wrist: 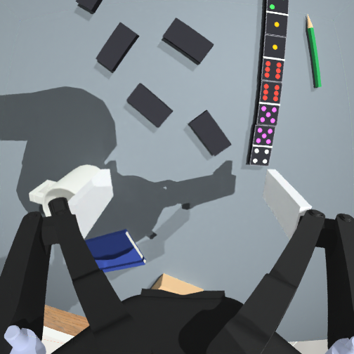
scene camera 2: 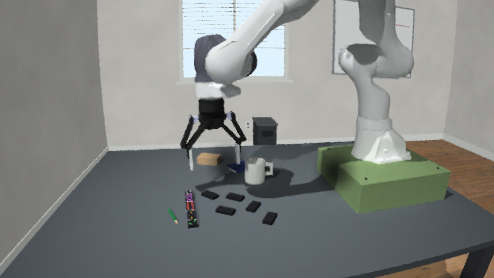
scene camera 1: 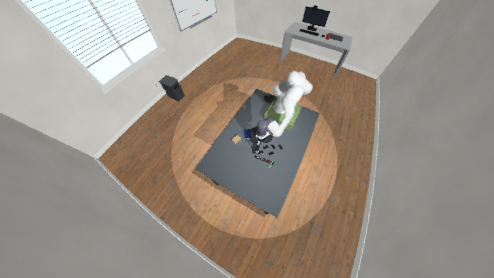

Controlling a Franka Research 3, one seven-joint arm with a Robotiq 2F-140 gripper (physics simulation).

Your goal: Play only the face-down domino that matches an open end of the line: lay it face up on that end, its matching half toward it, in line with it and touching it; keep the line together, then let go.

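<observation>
The face-up domino line [scene camera 1: 264, 160] [scene camera 2: 191, 206] [wrist: 271, 81] is straight, its pieces end to end. In the wrist view its lower end shows four white pips; the other end, cut off at the top, shows a green pip. Several black face-down dominoes lie apart beside it, among them one nearest the white-pip end [scene camera 2: 209, 195] [wrist: 210, 132], one at the middle [scene camera 2: 225, 211] [wrist: 188, 41] and another [scene camera 2: 235, 197] [wrist: 149, 105]. Their pips are hidden. My gripper [scene camera 2: 215, 165] [wrist: 187, 182] is open and empty, above the table beyond the white-pip end.
A white mug [scene camera 2: 255, 171] [wrist: 75, 187] stands by a blue book [scene camera 2: 236, 167] [wrist: 112, 249]. A tan block [scene camera 1: 236, 139] [scene camera 2: 209, 159] [wrist: 177, 284] lies behind. A green pencil [scene camera 2: 173, 216] [wrist: 313, 56] lies along the line's other side. The arm stands on a green base [scene camera 2: 400, 187].
</observation>
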